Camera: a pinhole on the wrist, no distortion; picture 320 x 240 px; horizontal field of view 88.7 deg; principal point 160.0 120.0 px. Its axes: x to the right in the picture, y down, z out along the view. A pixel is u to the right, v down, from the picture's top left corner.
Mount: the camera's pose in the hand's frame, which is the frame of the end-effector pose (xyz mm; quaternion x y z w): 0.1 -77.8 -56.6 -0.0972 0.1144 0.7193 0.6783
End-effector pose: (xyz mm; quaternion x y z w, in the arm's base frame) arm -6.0 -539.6 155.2 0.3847 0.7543 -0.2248 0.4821
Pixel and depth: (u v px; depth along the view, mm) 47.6 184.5 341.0
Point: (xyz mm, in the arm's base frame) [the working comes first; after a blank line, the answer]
In the camera's frame: -234.2 134.4 341.0

46.1 -949.4 103.0
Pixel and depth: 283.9 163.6 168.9
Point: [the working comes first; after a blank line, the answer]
In the camera's frame: 127.9 45.0 168.9

117.1 -551.1 173.4
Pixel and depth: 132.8 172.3 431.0
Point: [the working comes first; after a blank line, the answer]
In the camera's frame: -71.6 137.7 431.0

214.7 -871.3 102.9
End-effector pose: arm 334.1 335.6 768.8 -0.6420 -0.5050 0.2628 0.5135
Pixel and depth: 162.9 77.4 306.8
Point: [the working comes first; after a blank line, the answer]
In the camera's frame: 5.4 -79.9 306.8

173.5 505.2 685.5
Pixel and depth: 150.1 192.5 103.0
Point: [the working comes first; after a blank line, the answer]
In the camera's frame: -6.2 45.6 103.0

259.1 311.4 797.3
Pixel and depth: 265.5 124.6 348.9
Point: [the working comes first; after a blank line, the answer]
In the camera's frame: 224.9 9.8 348.9

238.2 411.0 473.6
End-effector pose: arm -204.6 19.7 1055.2 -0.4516 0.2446 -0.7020 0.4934
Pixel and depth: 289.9 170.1 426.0
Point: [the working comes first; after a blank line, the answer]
In the camera's frame: 338.1 130.4 426.0

205.2 34.2 831.9
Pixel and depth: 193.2 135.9 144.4
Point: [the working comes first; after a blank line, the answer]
In the camera's frame: 29.3 14.0 144.4

-142.9 42.6 1090.6
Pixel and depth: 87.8 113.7 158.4
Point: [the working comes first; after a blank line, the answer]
In the camera's frame: -69.9 -6.1 158.4

-151.1 57.9 1191.3
